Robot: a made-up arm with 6 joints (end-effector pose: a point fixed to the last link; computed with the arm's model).
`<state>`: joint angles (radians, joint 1 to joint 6).
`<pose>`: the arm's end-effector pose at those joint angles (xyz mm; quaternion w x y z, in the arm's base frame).
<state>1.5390 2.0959 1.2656 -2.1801 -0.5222 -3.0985</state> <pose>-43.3 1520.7 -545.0 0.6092 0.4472 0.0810 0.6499</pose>
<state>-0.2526 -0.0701 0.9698 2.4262 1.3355 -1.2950</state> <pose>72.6 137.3 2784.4 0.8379 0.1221 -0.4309 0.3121</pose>
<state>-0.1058 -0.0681 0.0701 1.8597 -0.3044 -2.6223</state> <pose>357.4 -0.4 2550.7 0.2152 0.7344 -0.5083 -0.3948</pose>
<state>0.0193 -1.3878 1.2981 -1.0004 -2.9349 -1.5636</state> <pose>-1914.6 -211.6 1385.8 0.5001 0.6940 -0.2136 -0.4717</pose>
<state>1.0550 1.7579 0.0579 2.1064 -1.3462 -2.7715</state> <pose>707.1 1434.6 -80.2 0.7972 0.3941 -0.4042 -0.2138</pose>
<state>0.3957 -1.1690 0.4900 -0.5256 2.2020 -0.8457</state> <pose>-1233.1 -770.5 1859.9 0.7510 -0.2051 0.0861 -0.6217</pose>
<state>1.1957 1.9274 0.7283 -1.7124 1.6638 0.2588</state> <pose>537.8 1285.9 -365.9 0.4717 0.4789 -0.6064 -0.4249</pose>
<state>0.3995 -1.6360 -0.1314 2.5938 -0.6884 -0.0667</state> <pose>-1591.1 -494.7 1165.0 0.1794 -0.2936 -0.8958 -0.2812</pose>
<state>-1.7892 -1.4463 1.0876 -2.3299 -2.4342 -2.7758</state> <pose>489.7 1791.5 1352.0 0.0653 -0.4148 0.3398 0.8415</pose>
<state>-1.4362 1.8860 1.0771 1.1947 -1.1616 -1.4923</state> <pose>151.1 -1931.9 24.0 0.0710 0.2729 0.2976 0.9121</pose>
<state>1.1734 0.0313 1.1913 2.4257 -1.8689 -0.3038</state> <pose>-102.3 152.3 2784.4 0.3099 0.2018 -0.7300 -0.5747</pose>
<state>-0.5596 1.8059 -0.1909 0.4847 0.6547 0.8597</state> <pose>1059.7 -913.1 -162.4 0.9213 0.2859 0.0623 -0.2561</pose>
